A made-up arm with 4 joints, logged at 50 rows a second.
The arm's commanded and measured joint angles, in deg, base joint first. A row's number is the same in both.
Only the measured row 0 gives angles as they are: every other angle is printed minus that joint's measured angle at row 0.
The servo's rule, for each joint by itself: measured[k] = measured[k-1] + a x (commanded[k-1-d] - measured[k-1]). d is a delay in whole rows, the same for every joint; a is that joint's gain. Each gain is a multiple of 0.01, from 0.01 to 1. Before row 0 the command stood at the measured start. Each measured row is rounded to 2 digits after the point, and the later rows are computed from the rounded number. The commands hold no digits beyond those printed.
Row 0, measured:
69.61 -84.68 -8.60 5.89
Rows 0 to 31, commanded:
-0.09 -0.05 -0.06 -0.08
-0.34 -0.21 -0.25 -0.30
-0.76 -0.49 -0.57 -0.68
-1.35 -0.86 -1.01 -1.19
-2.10 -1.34 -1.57 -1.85
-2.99 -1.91 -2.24 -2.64
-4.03 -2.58 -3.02 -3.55
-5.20 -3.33 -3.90 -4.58
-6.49 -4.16 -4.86 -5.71
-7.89 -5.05 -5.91 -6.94
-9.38 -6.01 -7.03 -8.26
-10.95 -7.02 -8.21 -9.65
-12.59 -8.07 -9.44 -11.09
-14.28 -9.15 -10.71 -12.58
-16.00 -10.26 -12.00 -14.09
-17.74 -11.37 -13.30 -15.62
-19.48 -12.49 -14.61 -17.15
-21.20 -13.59 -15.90 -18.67
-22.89 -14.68 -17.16 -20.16
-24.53 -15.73 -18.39 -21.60
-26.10 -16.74 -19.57 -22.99
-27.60 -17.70 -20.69 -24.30
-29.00 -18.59 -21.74 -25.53
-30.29 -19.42 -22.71 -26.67
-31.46 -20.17 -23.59 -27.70
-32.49 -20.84 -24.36 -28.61
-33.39 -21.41 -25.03 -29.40
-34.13 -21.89 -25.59 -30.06
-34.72 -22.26 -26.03 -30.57
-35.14 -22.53 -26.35 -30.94
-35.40 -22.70 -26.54 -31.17
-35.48 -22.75 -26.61 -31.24
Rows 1 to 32, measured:
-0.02 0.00 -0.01 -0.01
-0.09 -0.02 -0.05 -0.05
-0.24 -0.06 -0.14 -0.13
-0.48 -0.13 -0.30 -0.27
-0.84 -0.24 -0.53 -0.48
-1.31 -0.39 -0.84 -0.76
-1.91 -0.59 -1.23 -1.12
-2.63 -0.84 -1.71 -1.57
-3.48 -1.14 -2.28 -2.11
-4.45 -1.49 -2.93 -2.74
-5.53 -1.90 -3.67 -3.46
-6.72 -2.36 -4.49 -4.26
-8.01 -2.87 -5.38 -5.15
-9.39 -3.44 -6.34 -6.12
-10.84 -4.05 -7.36 -7.16
-12.36 -4.71 -8.43 -8.26
-13.93 -5.41 -9.54 -9.42
-15.53 -6.15 -10.68 -10.62
-17.15 -6.92 -11.85 -11.86
-18.77 -7.71 -13.03 -13.13
-20.38 -8.52 -14.21 -14.41
-21.97 -9.35 -15.38 -15.70
-23.52 -10.18 -16.52 -16.98
-25.01 -11.01 -17.63 -18.24
-26.43 -11.83 -18.70 -19.47
-27.76 -12.64 -19.72 -20.66
-29.00 -13.43 -20.68 -21.80
-30.13 -14.19 -21.56 -22.87
-31.14 -14.92 -22.36 -23.87
-32.02 -15.60 -23.08 -24.79
-32.76 -16.24 -23.70 -25.62
-33.36 -16.83 -24.22 -26.35
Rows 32 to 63, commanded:
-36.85 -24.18 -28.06 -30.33
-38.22 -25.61 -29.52 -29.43
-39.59 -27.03 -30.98 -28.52
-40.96 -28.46 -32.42 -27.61
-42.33 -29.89 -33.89 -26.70
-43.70 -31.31 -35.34 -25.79
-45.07 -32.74 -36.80 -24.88
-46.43 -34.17 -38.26 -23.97
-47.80 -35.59 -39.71 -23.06
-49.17 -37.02 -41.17 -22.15
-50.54 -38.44 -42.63 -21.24
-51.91 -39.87 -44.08 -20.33
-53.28 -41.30 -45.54 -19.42
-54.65 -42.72 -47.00 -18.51
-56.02 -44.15 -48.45 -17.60
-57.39 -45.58 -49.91 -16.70
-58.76 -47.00 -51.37 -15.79
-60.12 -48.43 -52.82 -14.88
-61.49 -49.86 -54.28 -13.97
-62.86 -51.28 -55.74 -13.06
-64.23 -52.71 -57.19 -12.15
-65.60 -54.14 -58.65 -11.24
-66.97 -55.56 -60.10 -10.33
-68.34 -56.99 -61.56 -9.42
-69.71 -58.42 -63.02 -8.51
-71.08 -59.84 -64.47 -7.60
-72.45 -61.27 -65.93 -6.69
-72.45 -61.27 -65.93 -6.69
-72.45 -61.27 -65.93 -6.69
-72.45 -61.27 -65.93 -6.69
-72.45 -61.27 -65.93 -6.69
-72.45 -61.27 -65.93 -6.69
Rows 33 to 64, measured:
-34.13 -17.49 -24.91 -26.87
-35.03 -18.22 -25.74 -27.20
-36.03 -19.01 -26.68 -27.37
-37.11 -19.86 -27.71 -27.40
-38.26 -20.76 -28.82 -27.31
-39.46 -21.71 -29.99 -27.11
-40.69 -22.70 -31.22 -26.82
-41.95 -23.73 -32.49 -26.45
-43.24 -24.80 -33.79 -26.01
-44.54 -25.90 -35.12 -25.51
-45.86 -27.03 -36.47 -24.95
-47.19 -28.19 -37.84 -24.35
-48.53 -29.37 -39.23 -23.71
-49.88 -30.57 -40.63 -23.03
-51.23 -31.79 -42.04 -22.32
-52.59 -33.03 -43.46 -21.59
-53.95 -34.29 -44.88 -20.84
-55.31 -35.56 -46.31 -20.07
-56.67 -36.85 -47.74 -19.28
-58.03 -38.15 -49.18 -18.47
-59.39 -39.46 -50.62 -17.65
-60.76 -40.78 -52.07 -16.82
-62.13 -42.11 -53.52 -15.98
-63.50 -43.45 -54.97 -15.13
-64.87 -44.80 -56.42 -14.27
-66.24 -46.15 -57.87 -13.40
-67.61 -47.51 -59.32 -12.53
-68.67 -48.75 -60.51 -11.77
-69.50 -49.88 -61.49 -11.11
-70.15 -50.91 -62.29 -10.54
-70.66 -51.84 -62.95 -10.04
-71.05 -52.69 -63.49 -9.60

